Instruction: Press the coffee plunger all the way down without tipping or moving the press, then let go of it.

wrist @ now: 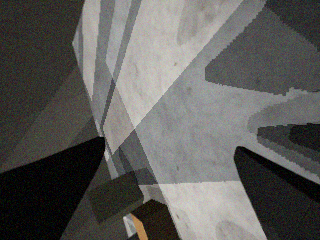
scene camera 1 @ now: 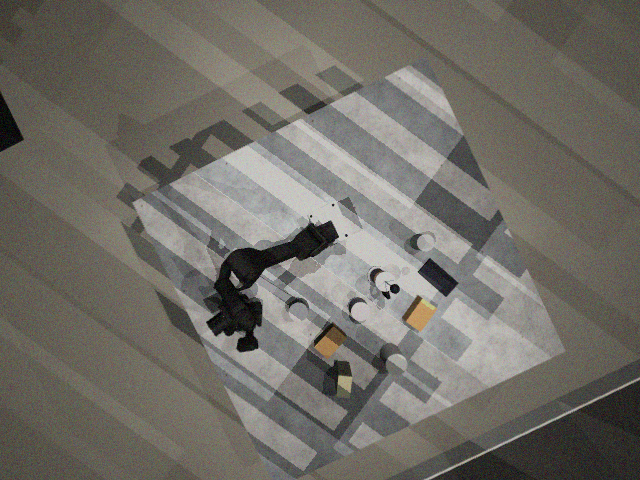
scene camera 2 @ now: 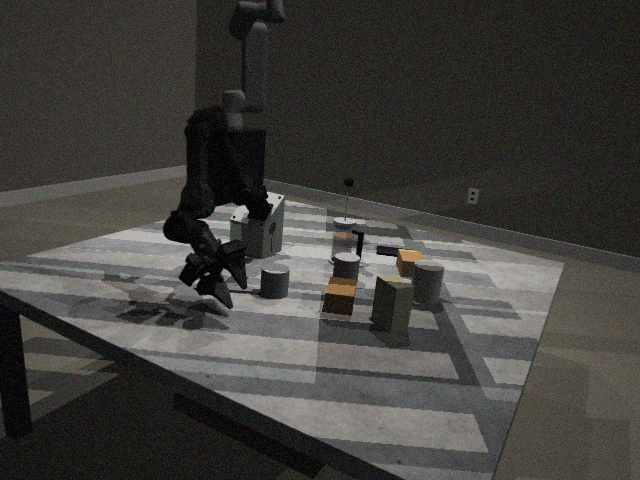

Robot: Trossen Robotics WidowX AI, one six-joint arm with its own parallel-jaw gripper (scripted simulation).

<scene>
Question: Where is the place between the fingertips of my gripper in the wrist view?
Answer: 169,147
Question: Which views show my gripper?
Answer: The wrist view, scene camera 1 and scene camera 2: all of them.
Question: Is my gripper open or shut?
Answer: Open.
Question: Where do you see a dark flat slab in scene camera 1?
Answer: At 433,273
</scene>
